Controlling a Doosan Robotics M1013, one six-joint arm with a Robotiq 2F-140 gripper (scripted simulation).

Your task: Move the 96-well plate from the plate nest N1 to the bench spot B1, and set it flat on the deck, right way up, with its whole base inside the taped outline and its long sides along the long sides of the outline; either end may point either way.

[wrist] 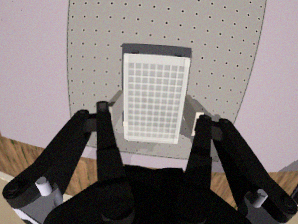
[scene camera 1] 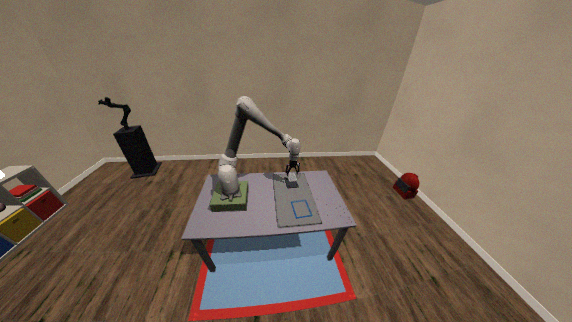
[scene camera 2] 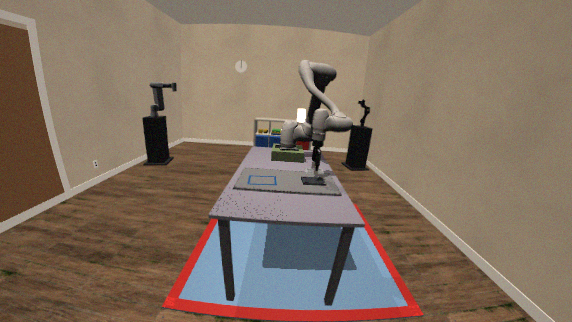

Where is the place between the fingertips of my gripper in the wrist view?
153,101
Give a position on a white 96-well plate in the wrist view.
136,124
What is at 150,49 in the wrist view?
A dark plate nest.
